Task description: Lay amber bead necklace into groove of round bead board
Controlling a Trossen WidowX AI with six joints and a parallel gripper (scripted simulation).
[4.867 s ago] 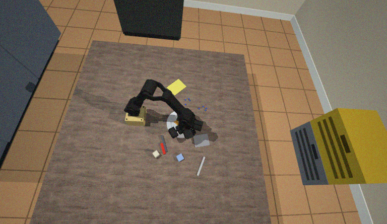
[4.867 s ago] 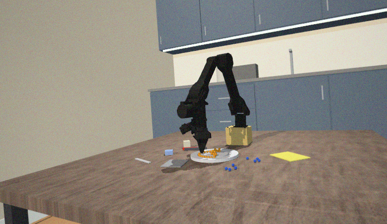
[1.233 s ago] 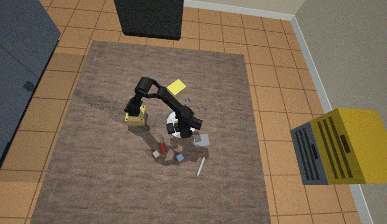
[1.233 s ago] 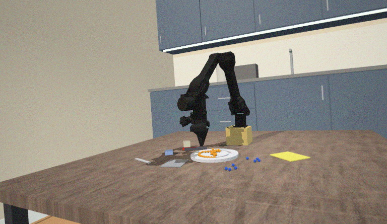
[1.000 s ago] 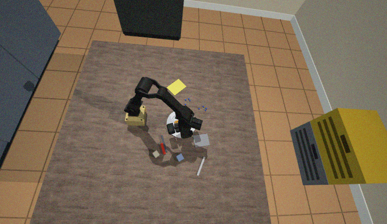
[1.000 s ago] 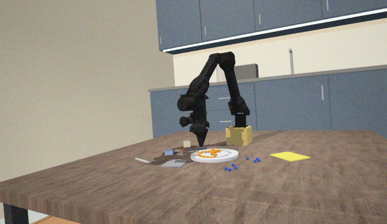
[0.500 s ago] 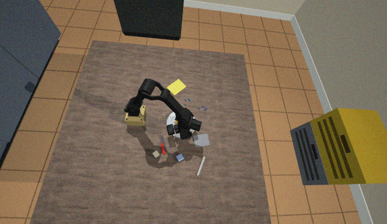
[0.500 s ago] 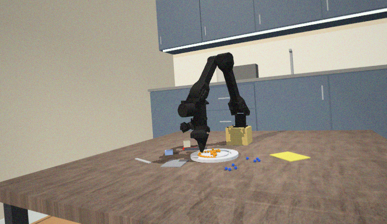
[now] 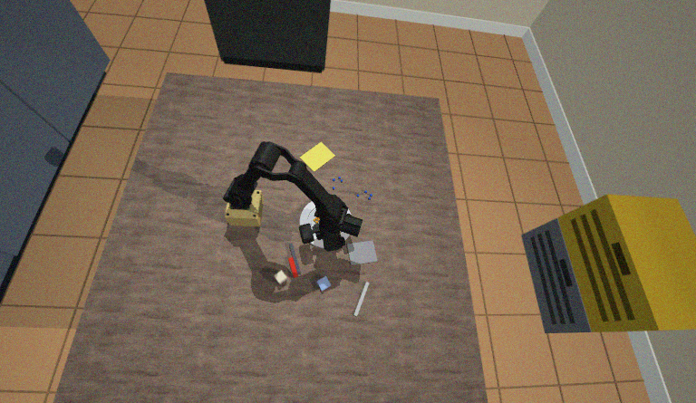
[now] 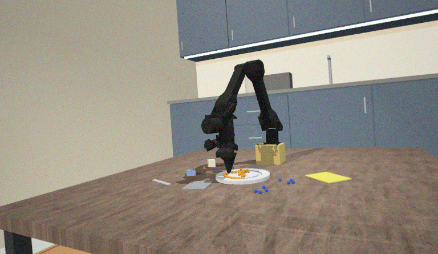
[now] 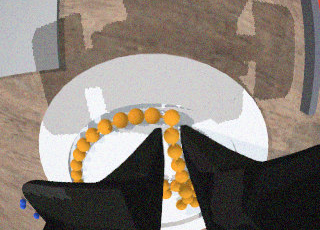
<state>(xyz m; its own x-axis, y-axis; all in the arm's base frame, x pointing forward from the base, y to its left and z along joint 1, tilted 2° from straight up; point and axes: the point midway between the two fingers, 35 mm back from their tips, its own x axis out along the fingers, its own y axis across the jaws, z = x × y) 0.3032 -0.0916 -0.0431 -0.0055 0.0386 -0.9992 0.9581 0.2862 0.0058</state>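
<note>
The red stick is 110 mm behind my gripper tip, 100 mm to the right of it and 10 mm below it. Also, from my gripper tip: cream cube: 150 mm behind, 150 mm to the right; light blue cube: 170 mm to the right, 10 mm below; grey square tile: 140 mm ahead, 60 mm to the right, 10 mm below.
</note>
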